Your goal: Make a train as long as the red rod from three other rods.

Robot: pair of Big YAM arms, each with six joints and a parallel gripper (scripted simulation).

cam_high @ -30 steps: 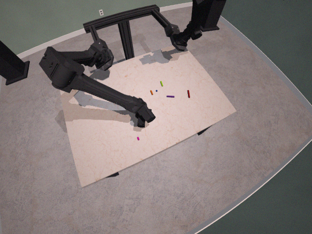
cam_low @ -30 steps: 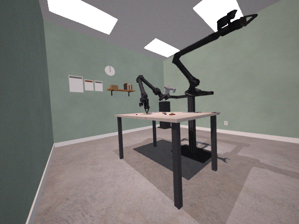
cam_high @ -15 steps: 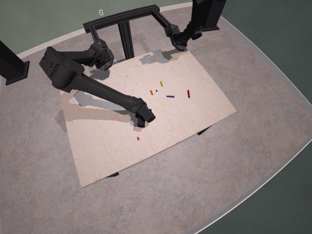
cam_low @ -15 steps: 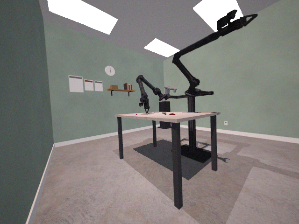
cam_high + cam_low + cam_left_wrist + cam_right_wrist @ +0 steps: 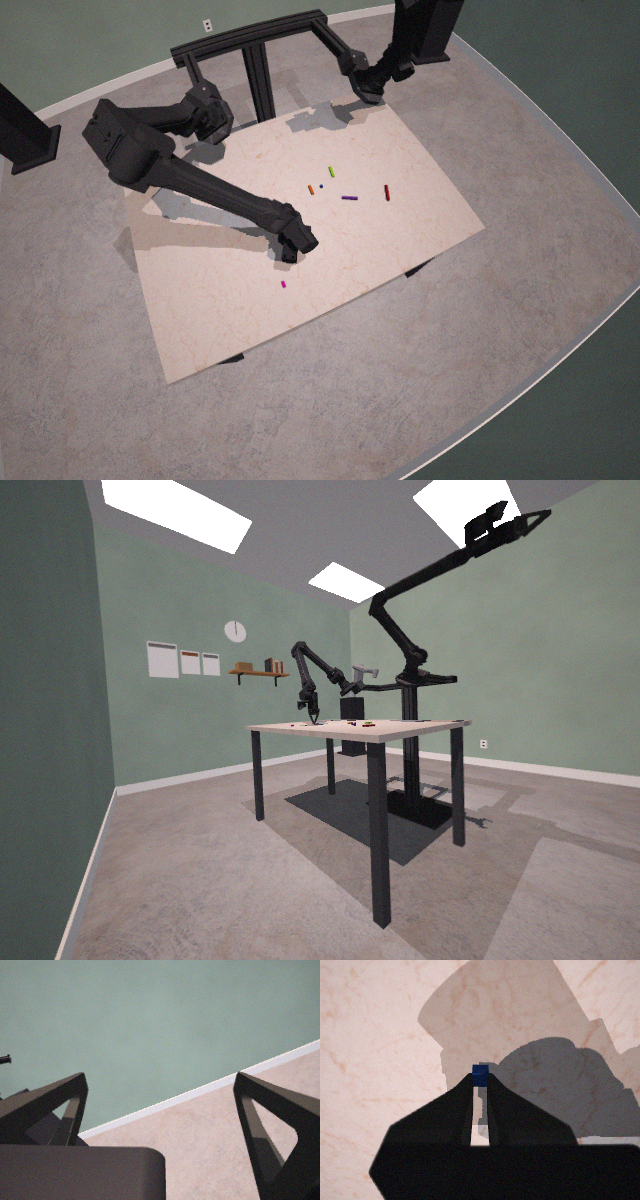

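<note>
Right now the magenta rod is 12 cm ahead of my right hand, 9 cm to the right of it and 1 cm below it. From my right hand the other things lie so: purple rod 25 cm to the left, 12 cm behind, 1 cm below; then orange rod 20 cm behind, 12 cm to the left, 1 cm below; then lime rod 26 cm behind, 23 cm to the left, 1 cm below.
</note>
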